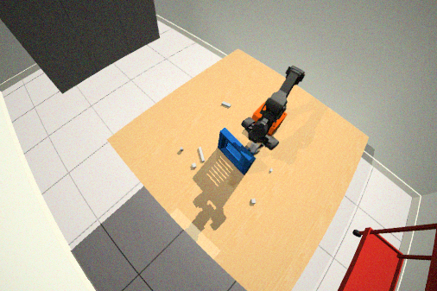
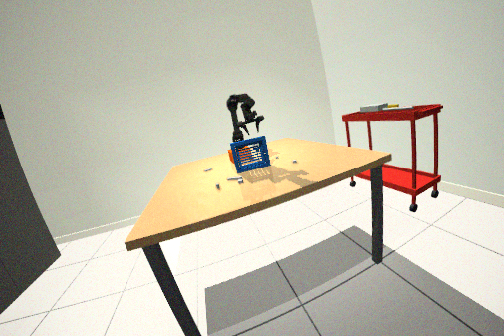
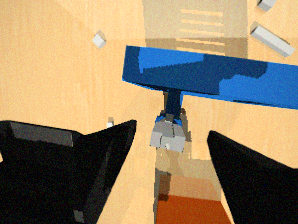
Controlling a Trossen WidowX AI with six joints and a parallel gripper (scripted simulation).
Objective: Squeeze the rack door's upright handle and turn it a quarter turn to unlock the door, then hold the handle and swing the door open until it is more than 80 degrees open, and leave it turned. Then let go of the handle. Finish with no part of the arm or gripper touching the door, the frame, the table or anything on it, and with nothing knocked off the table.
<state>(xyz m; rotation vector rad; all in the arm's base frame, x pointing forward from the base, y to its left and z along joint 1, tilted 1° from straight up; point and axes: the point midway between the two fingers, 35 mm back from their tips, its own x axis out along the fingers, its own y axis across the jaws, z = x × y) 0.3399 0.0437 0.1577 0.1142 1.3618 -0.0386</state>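
Right now my gripper tip is 10 cm above the handle and 3 cm past it. From my gripper tip the other things lie so: grey bar: 21 cm to the right, 21 cm below, 15 cm ahead.
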